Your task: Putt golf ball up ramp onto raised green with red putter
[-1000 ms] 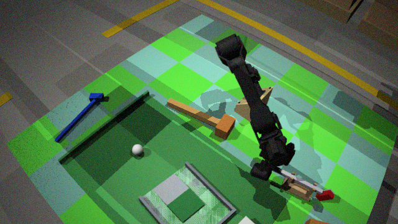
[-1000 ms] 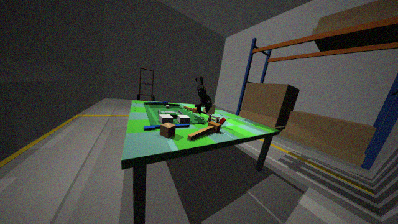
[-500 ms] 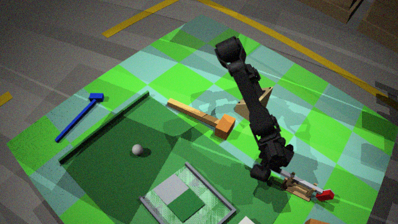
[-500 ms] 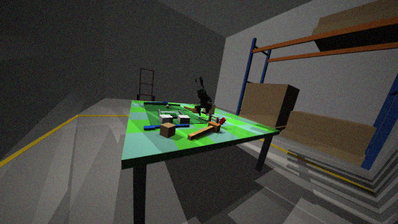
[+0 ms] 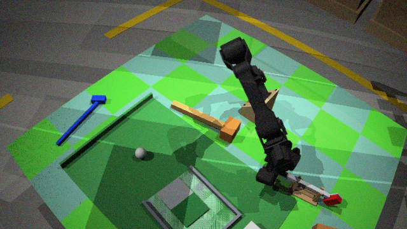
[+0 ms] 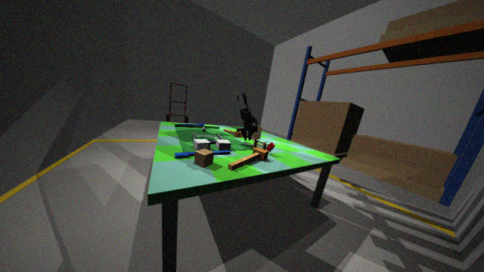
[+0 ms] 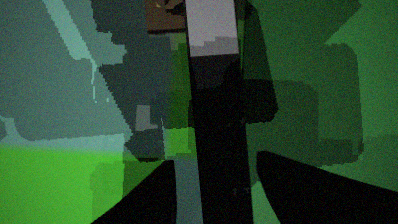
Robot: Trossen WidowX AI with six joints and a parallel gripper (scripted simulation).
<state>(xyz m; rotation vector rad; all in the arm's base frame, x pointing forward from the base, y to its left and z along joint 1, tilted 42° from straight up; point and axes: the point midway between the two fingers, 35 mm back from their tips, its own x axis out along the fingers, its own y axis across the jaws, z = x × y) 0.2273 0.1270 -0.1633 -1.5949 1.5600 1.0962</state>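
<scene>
Right now the small wooden stand is 13 cm to the left of my gripper tip and 2 cm behind it. The rest, counted from my gripper tip: blue putter (74 cm to the right, 29 cm ahead, 2 cm below); then white golf ball (42 cm to the right, 24 cm ahead, 1 cm below).
</scene>
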